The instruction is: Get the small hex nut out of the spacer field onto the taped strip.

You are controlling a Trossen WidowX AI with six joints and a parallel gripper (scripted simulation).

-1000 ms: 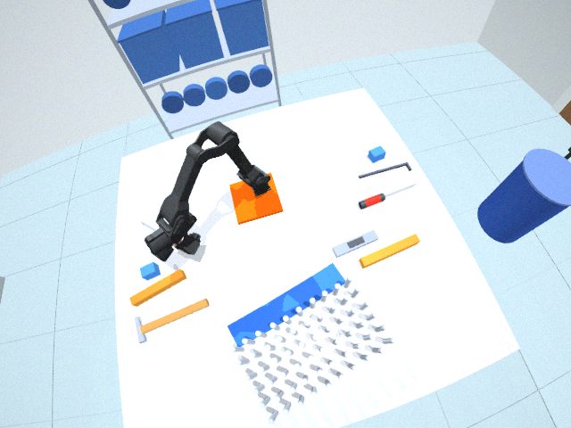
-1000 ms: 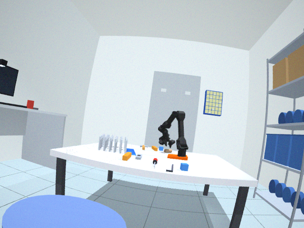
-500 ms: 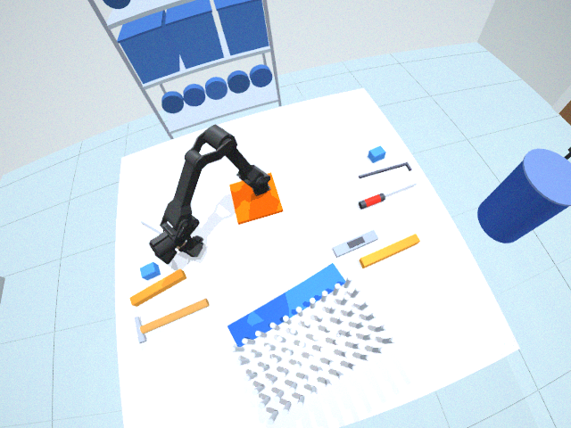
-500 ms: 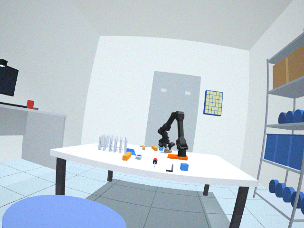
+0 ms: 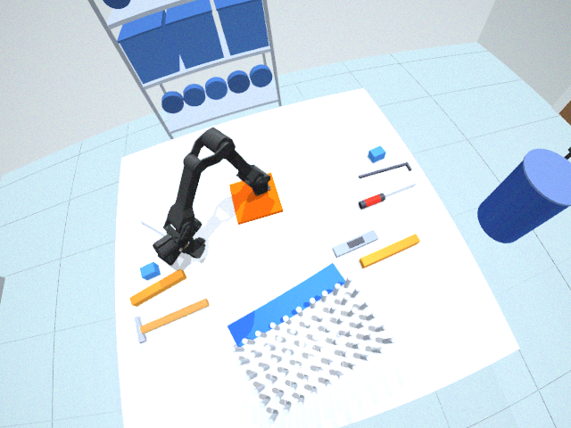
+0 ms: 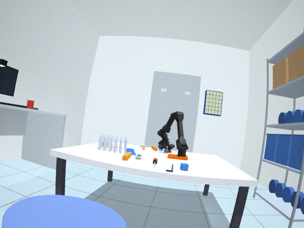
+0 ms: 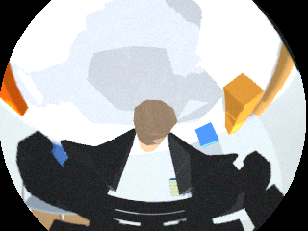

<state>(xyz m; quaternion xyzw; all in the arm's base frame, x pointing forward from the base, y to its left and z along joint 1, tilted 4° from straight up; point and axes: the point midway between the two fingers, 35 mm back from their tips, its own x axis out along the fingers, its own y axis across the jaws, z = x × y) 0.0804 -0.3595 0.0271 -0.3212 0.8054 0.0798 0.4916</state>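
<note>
My gripper tip is now 8 cm past the wooden-handled pick tool and 6 cm to the left of it. Also, from my gripper tip: hex nut: 53 cm ahead, 37 cm to the left, 1 cm below; grey plate: 30 cm ahead, 57 cm to the left; blue taped strip: 37 cm ahead, 27 cm to the left, 1 cm below.
</note>
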